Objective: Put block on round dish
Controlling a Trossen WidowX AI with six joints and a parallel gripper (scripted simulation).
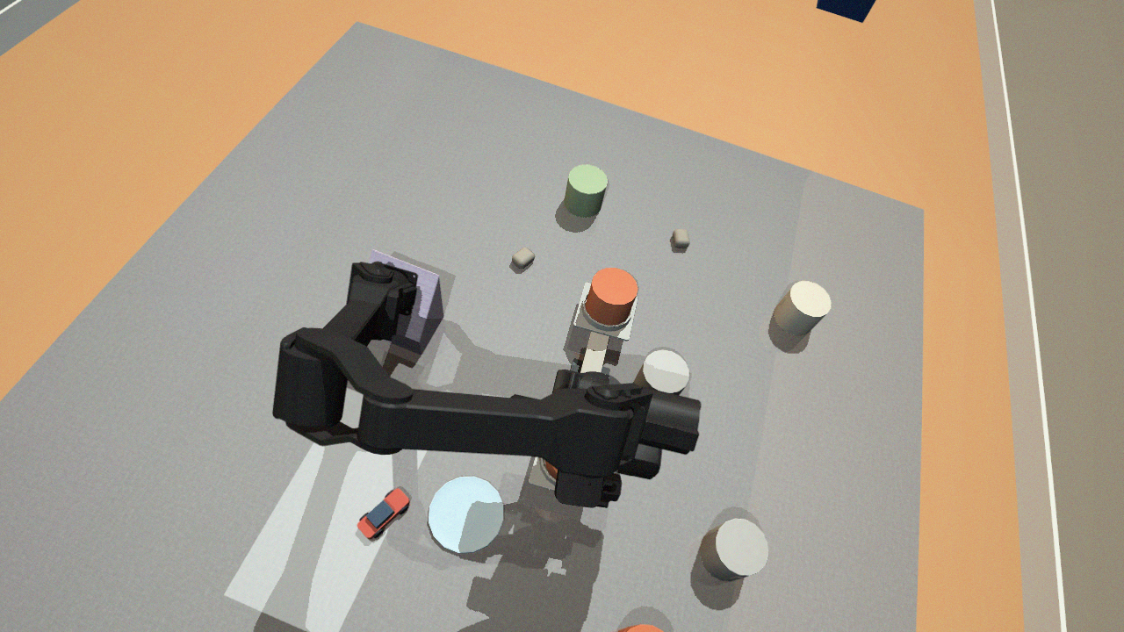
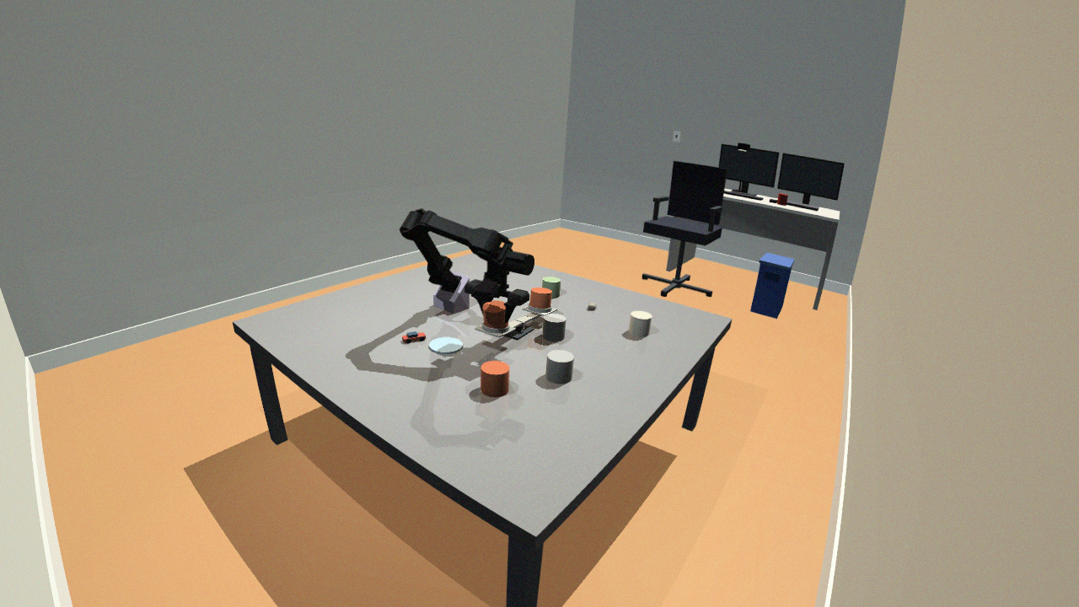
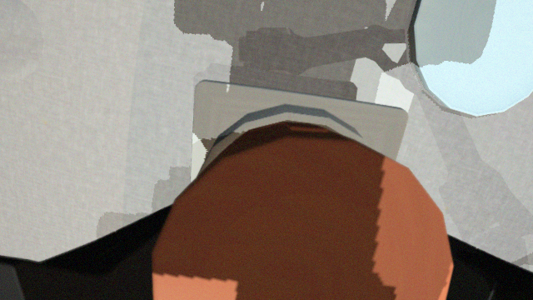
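Now: the grey-white block 1 cm below my gripper tip. The rest, counted from my gripper tip: pale blue round dish 11 cm behind, 9 cm to the right, 9 cm below; green cup 51 cm to the left, 10 cm behind, 5 cm below; cream cup 39 cm to the left, 29 cm ahead, 5 cm below.
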